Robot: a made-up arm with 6 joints.
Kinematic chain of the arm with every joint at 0, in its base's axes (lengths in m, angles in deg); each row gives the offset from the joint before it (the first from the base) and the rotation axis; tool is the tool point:
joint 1: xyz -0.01 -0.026 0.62 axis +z
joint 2: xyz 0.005 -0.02 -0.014 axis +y
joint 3: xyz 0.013 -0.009 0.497 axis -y
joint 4: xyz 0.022 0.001 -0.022 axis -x
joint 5: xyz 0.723 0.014 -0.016 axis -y
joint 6: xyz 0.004 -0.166 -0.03 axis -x
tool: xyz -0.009 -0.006 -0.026
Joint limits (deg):
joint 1: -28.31..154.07
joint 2: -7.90..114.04
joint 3: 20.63..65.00
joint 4: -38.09..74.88
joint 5: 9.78..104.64
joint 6: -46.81..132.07
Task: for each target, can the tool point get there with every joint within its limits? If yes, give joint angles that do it. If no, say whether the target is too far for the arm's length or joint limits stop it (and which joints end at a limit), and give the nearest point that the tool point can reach.
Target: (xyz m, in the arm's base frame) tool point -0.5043 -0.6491 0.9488
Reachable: no: joint limits stop it (at a limit: joint 1, joint 2, joint 3, joint 5) | nearest point 0.4377 -0.5077 1.4220 | short by 1.064 m
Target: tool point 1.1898 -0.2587 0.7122
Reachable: yes | joints -1.94 57.17 47.51 17.61 61.16 -2.27
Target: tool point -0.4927 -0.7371 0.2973
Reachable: no: joint limits stop it (at a limit: joint 1, joint 2, joint 3, joint 5) | nearest point 0.1572 -0.3267 -0.3457 | short by 1.002 m
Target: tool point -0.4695 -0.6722 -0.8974
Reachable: no: too far | nearest point 0.1654 -0.3230 -0.3910 | short by 0.884 m
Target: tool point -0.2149 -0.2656 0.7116
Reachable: no: joint limits stop it (at a limit: joint 1, joint 2, joint 3, joint 4, joint 5) | nearest point -0.5848 0.3586 1.3154 | short by 0.944 m
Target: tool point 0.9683 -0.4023 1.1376
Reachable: yes | joints -10.05 31.16 46.43 -6.11 30.44 64.64
